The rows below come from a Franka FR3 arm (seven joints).
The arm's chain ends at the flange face. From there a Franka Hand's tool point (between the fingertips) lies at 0.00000 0.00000 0.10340 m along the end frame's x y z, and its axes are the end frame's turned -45 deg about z.
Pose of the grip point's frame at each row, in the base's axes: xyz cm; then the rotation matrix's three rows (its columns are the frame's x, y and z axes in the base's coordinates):
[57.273 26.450 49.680], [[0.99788 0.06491 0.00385], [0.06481 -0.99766 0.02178], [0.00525 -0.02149 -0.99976]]
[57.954 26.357 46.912], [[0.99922 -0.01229 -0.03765], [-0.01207 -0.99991 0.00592], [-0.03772 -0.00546 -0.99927]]
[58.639 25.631 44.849], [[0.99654 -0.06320 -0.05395], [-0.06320 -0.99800 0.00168], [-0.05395 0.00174 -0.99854]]
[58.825 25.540 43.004], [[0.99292 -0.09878 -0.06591], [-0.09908 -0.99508 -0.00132], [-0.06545 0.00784 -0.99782]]
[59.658 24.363 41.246], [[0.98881 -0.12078 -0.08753], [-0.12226 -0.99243 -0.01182], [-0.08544 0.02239 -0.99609]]
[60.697 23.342 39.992], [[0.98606 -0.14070 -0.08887], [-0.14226 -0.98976 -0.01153], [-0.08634 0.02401 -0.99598]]
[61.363 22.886 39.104], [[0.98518 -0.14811 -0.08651], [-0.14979 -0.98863 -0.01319], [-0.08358 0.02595 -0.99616]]
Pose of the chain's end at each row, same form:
[57.233 26.225 60.018], [[0.75151 -0.65971 0.00385], [-0.65962 -0.75128 0.02178], [-0.01148 -0.01891 -0.99976]]
[58.343 26.296 57.244], [[0.69786 -0.71525 -0.03765], [-0.71558 -0.69851 0.00592], [-0.03053 0.02281 -0.99927]]
[59.197 25.614 55.174], [[0.65997 -0.74935 -0.05395], [-0.75038 -0.66100 0.00168], [-0.03692 0.03938 -0.99854]]
[59.507 25.554 53.321], [[0.63225 -0.77195 -0.06591], [-0.77369 -0.63357 -0.00132], [-0.04074 0.05182 -0.99782]]
[60.563 24.485 51.546], [[0.61379 -0.78460 -0.08753], [-0.78820 -0.61530 -0.01182], [-0.04458 0.07625 -0.99609]]
[61.616 23.461 50.290], [[0.59776 -0.79674 -0.08887], [-0.80046 -0.59927 -0.01153], [-0.04407 0.07803 -0.99598]]
[62.258 23.022 49.404], [[0.59190 -0.80136 -0.08651], [-0.80498 -0.59315 -0.01319], [-0.04075 0.07745 -0.99616]]

